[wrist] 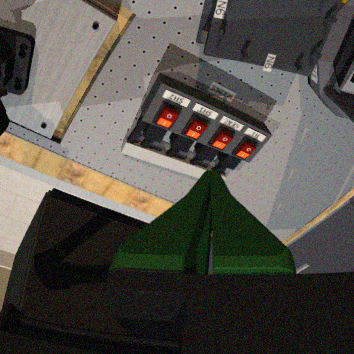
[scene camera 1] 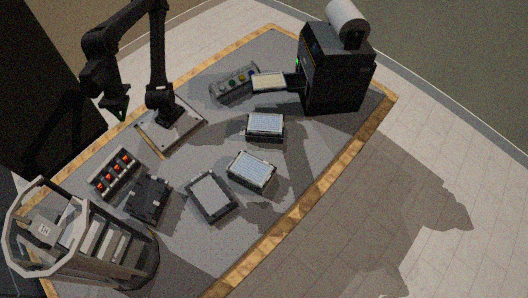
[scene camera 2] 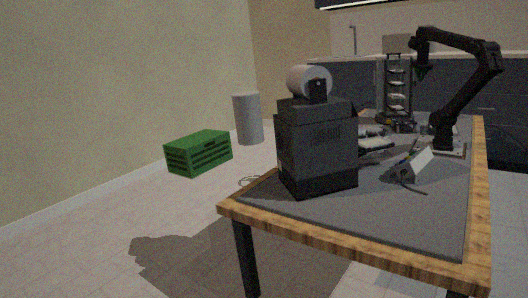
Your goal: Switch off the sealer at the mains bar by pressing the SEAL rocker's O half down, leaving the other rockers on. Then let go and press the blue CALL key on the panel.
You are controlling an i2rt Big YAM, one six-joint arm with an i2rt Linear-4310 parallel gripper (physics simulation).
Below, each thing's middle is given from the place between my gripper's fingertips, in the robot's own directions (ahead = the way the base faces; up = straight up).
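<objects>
The white roll (scene camera 2: 297, 79) is 420 mm ahead of my hand, 680 mm to the left of my hand and 100 mm above my hand. My hand is 80 mm above the rack (scene camera 1: 106, 250), 320 mm to the left of the rack and 140 mm short of the rack.
</objects>
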